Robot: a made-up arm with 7 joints. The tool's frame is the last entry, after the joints.
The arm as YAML. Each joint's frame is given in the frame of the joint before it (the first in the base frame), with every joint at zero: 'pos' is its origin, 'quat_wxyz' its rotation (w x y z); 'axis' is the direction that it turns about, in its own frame. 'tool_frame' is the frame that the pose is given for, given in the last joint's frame.
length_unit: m
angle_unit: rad
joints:
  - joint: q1
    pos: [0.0, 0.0, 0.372]
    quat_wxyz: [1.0, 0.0, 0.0, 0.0]
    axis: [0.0, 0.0, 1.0]
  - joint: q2
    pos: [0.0, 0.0, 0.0]
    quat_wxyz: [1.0, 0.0, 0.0, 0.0]
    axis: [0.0, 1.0, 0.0]
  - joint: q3
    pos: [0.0, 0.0, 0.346]
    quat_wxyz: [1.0, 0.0, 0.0, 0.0]
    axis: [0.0, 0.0, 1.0]
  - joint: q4
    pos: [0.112, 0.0, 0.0]
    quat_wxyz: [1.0, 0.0, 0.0, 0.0]
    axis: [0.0, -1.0, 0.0]
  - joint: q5
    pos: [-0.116, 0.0, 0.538]
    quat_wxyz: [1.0, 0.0, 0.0, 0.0]
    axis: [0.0, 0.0, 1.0]
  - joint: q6
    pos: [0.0, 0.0, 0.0]
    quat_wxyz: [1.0, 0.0, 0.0, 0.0]
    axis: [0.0, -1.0, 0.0]
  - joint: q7
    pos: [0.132, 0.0, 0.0]
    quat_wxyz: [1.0, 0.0, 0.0, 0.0]
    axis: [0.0, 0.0, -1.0]
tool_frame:
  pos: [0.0, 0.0, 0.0]
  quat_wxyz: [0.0, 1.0, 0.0, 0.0]
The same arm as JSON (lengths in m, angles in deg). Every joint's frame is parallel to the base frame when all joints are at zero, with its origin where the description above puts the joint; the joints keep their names.
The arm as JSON. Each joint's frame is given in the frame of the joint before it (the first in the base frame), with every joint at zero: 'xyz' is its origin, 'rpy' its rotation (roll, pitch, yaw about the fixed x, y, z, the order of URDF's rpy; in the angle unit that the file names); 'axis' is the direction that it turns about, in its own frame. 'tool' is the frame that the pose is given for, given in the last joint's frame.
{"units": {"length": "m", "angle": "deg"}, "joints": [{"name": "q1", "type": "revolute", "origin": {"xyz": [0.0, 0.0, 0.372], "rpy": [0.0, 0.0, 0.0]}, "axis": [0.0, 0.0, 1.0]}, {"name": "q2", "type": "revolute", "origin": {"xyz": [0.0, 0.0, 0.0], "rpy": [0.0, 0.0, 0.0]}, "axis": [0.0, 1.0, 0.0]}, {"name": "q3", "type": "revolute", "origin": {"xyz": [0.0, 0.0, 0.346], "rpy": [0.0, 0.0, 0.0]}, "axis": [0.0, 0.0, 1.0]}, {"name": "q4", "type": "revolute", "origin": {"xyz": [0.112, 0.0, 0.0], "rpy": [0.0, 0.0, 0.0]}, "axis": [0.0, -1.0, 0.0]}, {"name": "q5", "type": "revolute", "origin": {"xyz": [-0.116, 0.0, 0.538], "rpy": [0.0, 0.0, 0.0]}, "axis": [0.0, 0.0, 1.0]}, {"name": "q6", "type": "revolute", "origin": {"xyz": [0.0, 0.0, 0.0], "rpy": [0.0, 0.0, 0.0]}, "axis": [0.0, -1.0, 0.0]}, {"name": "q7", "type": "revolute", "origin": {"xyz": [0.132, 0.0, 0.0], "rpy": [0.0, 0.0, 0.0]}, "axis": [0.0, 0.0, -1.0]}], "tool": {"origin": {"xyz": [0.0, 0.0, 0.0], "rpy": [180.0, 0.0, 0.0]}}}
